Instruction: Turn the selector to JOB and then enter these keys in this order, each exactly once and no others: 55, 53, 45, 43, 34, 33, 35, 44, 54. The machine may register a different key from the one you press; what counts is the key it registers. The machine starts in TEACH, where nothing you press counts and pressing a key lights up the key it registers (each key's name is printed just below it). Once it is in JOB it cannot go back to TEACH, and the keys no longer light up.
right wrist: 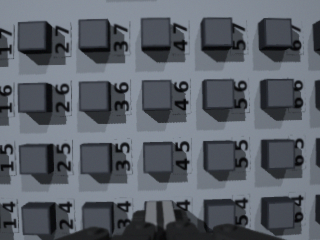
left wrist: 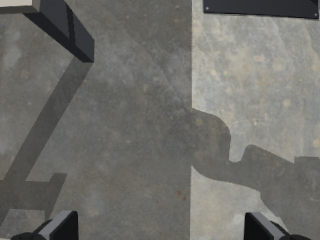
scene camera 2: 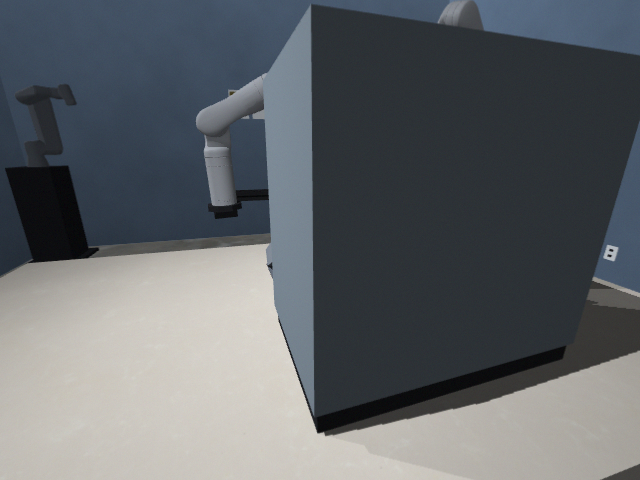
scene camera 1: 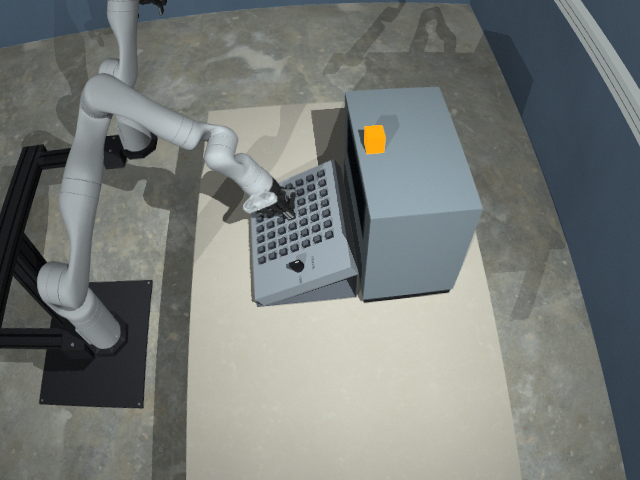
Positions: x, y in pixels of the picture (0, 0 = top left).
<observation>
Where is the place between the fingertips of my right gripper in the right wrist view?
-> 159, 218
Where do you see a sloped grey key panel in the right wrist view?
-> At 187, 125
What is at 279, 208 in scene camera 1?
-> My right gripper.
</observation>
